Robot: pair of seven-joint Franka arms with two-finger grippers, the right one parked.
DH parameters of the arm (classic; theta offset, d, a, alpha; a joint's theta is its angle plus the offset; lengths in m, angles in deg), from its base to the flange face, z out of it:
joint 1: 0 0.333 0 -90
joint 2: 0 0 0 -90
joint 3: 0 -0.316 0.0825 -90
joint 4: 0 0 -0.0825 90
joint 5: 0 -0.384 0 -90
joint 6: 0 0 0.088 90
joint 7: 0 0.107 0 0
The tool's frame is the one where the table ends.
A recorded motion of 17 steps. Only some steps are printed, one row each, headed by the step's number.
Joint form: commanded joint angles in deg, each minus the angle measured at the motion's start. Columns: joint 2, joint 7, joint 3, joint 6, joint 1, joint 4, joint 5.
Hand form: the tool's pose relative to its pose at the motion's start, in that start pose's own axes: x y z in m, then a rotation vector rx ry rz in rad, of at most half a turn. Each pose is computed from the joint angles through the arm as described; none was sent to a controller.
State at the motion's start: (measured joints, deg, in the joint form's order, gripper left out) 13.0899 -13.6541 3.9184 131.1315 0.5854 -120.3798 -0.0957
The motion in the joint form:
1: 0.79 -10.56 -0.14 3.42 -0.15 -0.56 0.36
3: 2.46 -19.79 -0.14 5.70 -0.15 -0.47 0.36
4: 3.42 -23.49 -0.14 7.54 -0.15 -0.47 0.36
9: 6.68 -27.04 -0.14 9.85 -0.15 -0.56 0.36
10: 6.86 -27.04 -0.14 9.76 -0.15 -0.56 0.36
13: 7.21 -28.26 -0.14 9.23 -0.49 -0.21 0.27
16: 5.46 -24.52 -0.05 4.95 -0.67 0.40 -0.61
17: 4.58 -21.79 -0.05 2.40 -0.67 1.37 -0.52
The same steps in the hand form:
1: 0.0032 0.0009 0.0068 -0.0164 0.0326 -0.1886
3: 0.0072 0.0017 0.0192 -0.0256 0.0419 -0.3502
4: 0.0100 0.0022 0.0259 -0.0345 0.0547 -0.4151
9: 0.0112 0.0022 0.0558 -0.0310 0.0360 -0.4783
10: 0.0109 0.0021 0.0578 -0.0290 0.0317 -0.4784
13: 0.0108 0.0056 0.0598 -0.0243 0.0234 -0.4926
16: 0.0075 0.0076 0.0444 0.0023 -0.0009 -0.4108
17: 0.0087 0.0079 0.0323 0.0076 -0.0121 -0.3643

